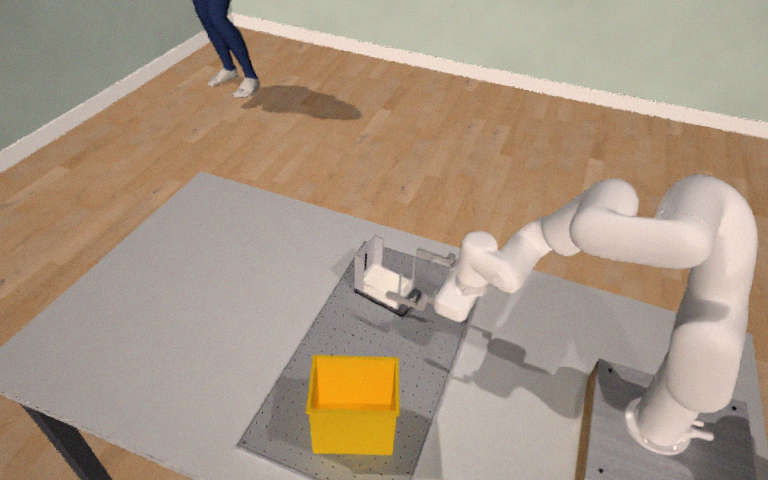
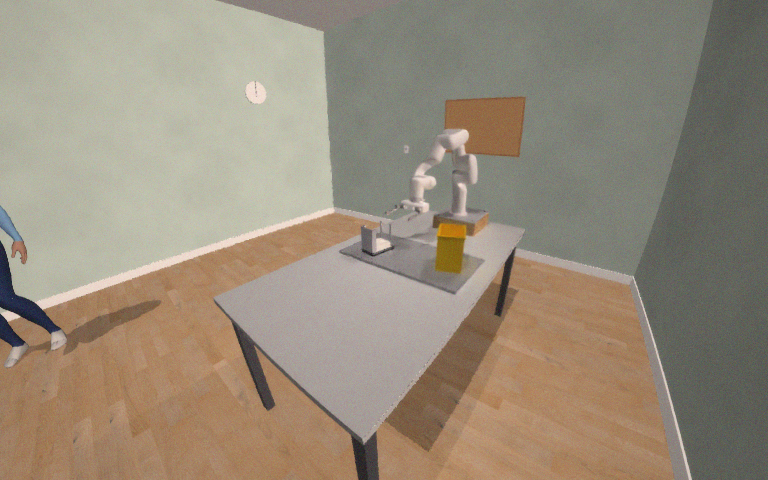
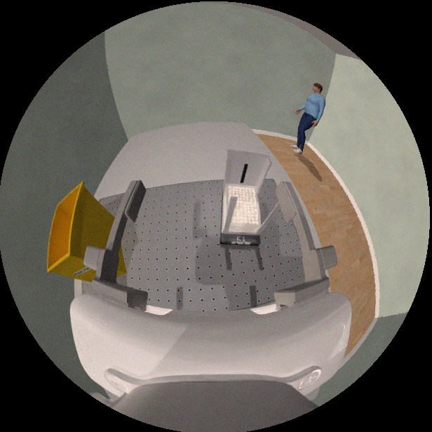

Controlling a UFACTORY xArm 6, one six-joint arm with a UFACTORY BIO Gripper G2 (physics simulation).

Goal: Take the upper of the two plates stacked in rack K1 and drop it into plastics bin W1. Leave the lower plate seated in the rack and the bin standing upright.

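Frame: origin at the arm's base, x back, y right, z up, level; metres.
Where they show: hand at its tool point: (image 1: 410,275) (image 2: 399,215); arm's base at its link origin: (image 1: 655,425) (image 2: 458,213).
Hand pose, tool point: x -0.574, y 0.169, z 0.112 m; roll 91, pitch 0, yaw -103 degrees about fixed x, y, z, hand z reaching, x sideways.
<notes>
Each offset is from my tool point to the top centre of the thing. Level surfaces: height alone.
Rack K1 {dy +0.095, dx -0.072, dz -0.049 m} (image 1: 360,274) (image 2: 368,240) (image 3: 240,239) stands upright at the far end of the perforated board, with a tall slotted back wall and thin front posts. A white plate stack {dy +0.098, dx -0.082, dz -0.149 m} (image 1: 382,277) (image 2: 383,244) (image 3: 246,210) lies flat in it; the seam between the upper and lower plates cannot be made out. The yellow plastics bin W1 {dy -0.307, dx -0.048, dz -0.017 m} (image 1: 352,433) (image 2: 449,253) (image 3: 92,227) stands upright at the board's near end. My gripper (image 1: 402,273) (image 2: 398,216) (image 3: 210,186) is open and empty, fingers wide apart. It hangs above the board on the rack's front-post side, apart from the rack.
The grey perforated board {dz -0.197 m} (image 1: 339,333) (image 2: 407,263) (image 3: 165,225) lies on the grey table {dz -0.210 m} (image 1: 169,283) (image 2: 339,328) (image 3: 165,155). The arm's base sits on a wood-edged block (image 1: 617,418) (image 2: 481,223). A person (image 1: 226,39) (image 2: 10,288) (image 3: 312,107) stands on the floor beyond the table.
</notes>
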